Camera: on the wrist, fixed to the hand. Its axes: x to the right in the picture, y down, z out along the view.
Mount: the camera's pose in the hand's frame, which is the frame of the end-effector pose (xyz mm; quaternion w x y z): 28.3 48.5 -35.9 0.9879 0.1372 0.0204 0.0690
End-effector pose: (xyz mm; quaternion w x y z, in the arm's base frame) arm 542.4 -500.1 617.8 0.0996 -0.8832 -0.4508 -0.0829
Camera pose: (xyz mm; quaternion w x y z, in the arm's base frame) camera 596.2 -514.9 654.3 0.2345 -0.8883 -0.3937 -0.0312
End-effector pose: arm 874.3 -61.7 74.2 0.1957 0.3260 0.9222 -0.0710
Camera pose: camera 873.4 1.5 95.3 0.1347 0.4140 0.8828 -0.1765
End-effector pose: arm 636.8 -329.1 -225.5 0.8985 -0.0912 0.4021 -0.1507
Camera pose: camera 637.3 -294.9 -282.7 0.9024 0.0640 0.4012 -0.1439
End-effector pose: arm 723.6 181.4 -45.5 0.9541 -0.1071 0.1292 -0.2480
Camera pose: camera 758.3 203.6 -97.9 0.9718 0.0391 0.1205 -0.1991
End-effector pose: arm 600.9 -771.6 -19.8 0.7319 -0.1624 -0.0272 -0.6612
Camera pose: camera 645.5 -805.0 -56.3 0.7915 -0.0484 -0.0915 -0.6023
